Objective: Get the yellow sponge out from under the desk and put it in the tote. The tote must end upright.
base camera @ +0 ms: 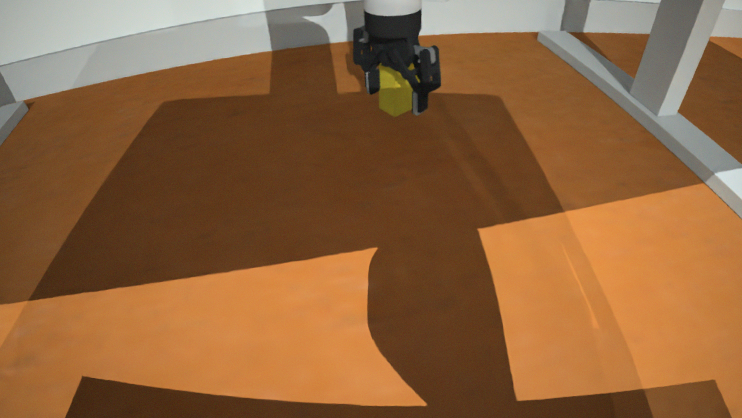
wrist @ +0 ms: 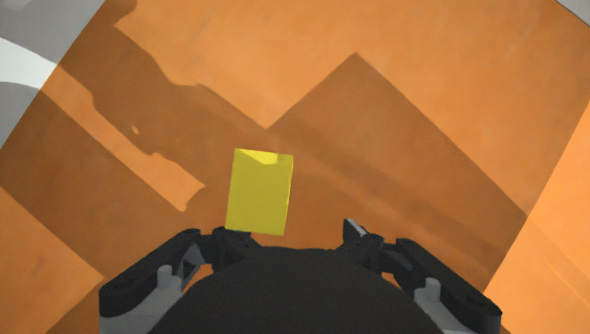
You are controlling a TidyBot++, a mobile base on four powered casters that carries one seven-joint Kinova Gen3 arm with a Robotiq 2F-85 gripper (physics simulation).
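Frame: origin at the arm's base, x ahead, y left, z up, level; metres.
Seen in the pictures: gripper, between the fingertips: point(base camera: 395, 102) point(wrist: 297, 227).
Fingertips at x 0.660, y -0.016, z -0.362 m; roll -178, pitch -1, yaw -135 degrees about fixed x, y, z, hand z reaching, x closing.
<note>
Offsets run from my fingertips to a thing's top centre. "*": to the spot under its first point.
The yellow sponge @[dx +0.045, dy -0.007, dz +0.049 m] point(base camera: 395, 102) point(wrist: 259, 194) is a block on the orange-brown floor, in the shadow near the back wall. My gripper point(base camera: 395, 95) point(wrist: 297, 227) is open and turned at an angle to the base camera. In the base camera view its fingers appear on either side of the sponge. In the wrist view the sponge lies ahead of the fingers and left of their middle, its near edge by the left fingertip. Whether a finger touches it, I cannot tell. The tote does not show in either view.
A grey desk leg @[* dx +0.025, dy -0.450, dz +0.096 m] point(base camera: 675, 57) stands on a long foot bar point(base camera: 638, 111) at the right. The end of another grey bar point(base camera: 11, 118) shows at the left edge. A pale wall with a grey baseboard point(base camera: 155, 51) runs behind the gripper. Broad shadows cross the floor.
</note>
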